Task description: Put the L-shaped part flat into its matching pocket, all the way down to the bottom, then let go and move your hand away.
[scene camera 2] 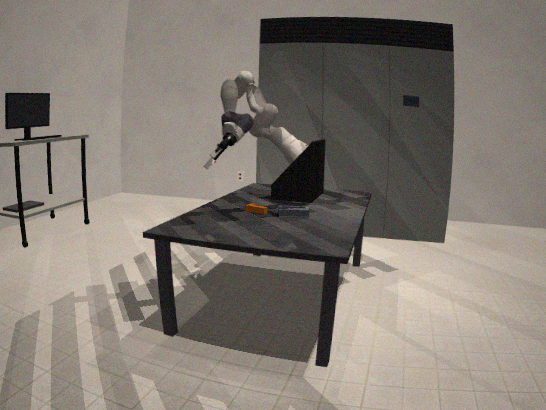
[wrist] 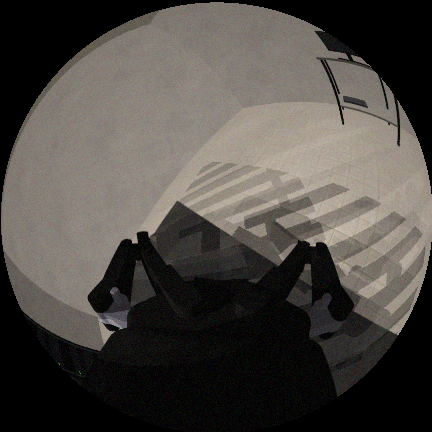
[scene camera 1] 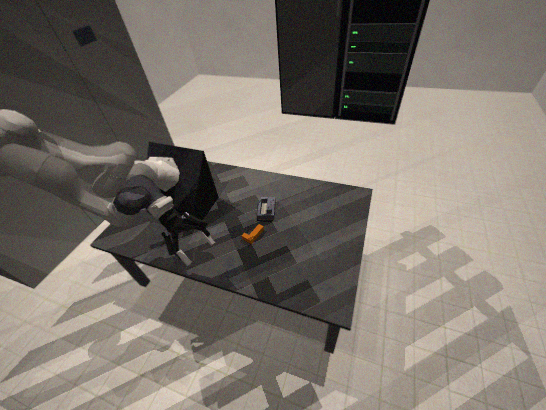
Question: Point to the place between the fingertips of my gripper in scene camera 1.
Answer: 201, 254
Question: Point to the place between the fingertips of my gripper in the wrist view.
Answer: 224, 231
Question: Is my gripper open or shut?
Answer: Open.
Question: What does my gripper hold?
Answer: Nothing.
